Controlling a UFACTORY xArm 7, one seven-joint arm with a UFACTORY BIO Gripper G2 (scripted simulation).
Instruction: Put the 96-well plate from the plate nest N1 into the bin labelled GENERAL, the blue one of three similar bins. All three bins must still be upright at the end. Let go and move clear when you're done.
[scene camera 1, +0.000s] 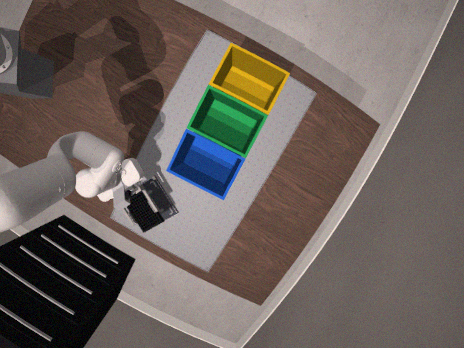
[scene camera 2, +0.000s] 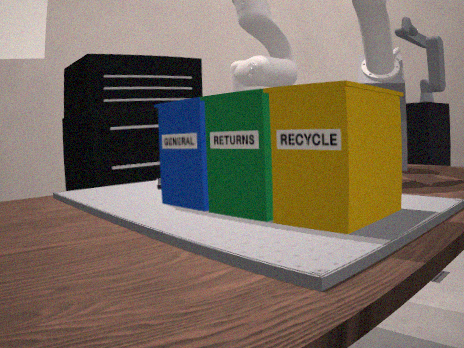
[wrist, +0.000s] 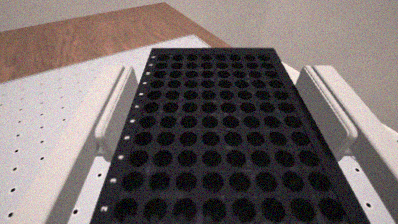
I see a blue general bin (scene camera 1: 201, 162), a green returns bin (scene camera 2: 238, 138), a yellow recycle bin (scene camera 1: 244, 74) and a black 96-well plate (scene camera 1: 151, 217).
The green returns bin is seen too in scene camera 1 (scene camera 1: 239, 127). The black 96-well plate is seen too in the wrist view (wrist: 209, 128). The wrist view misses the blue general bin: it is out of frame. The wrist view does not show the green returns bin: it is out of frame.
